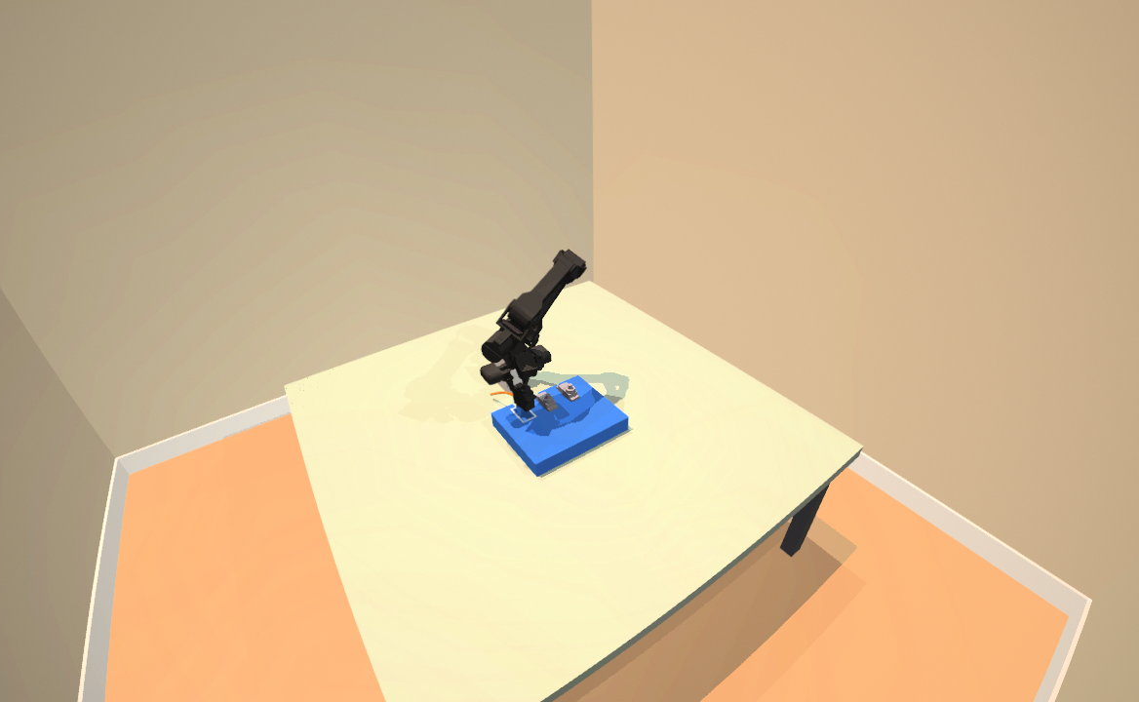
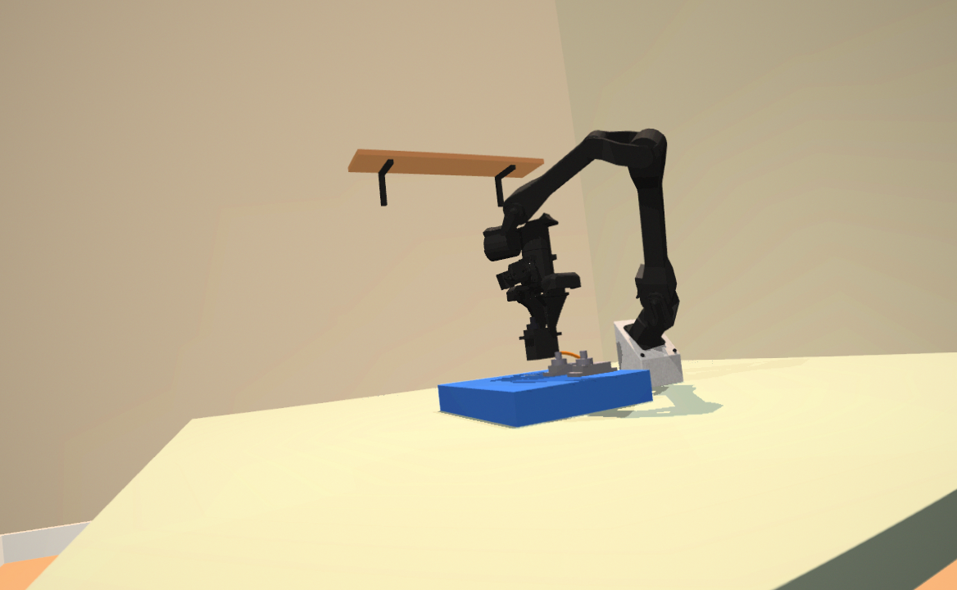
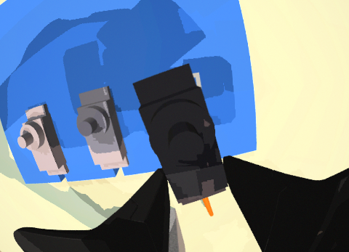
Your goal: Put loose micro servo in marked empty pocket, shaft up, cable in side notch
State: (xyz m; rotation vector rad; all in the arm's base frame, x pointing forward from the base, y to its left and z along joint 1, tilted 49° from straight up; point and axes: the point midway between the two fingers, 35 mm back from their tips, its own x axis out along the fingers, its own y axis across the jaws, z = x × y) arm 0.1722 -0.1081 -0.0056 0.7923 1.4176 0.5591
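Now: gripper tip 130 mm short of the blue deck, 100 mm above it and 60 mm to the right of it.
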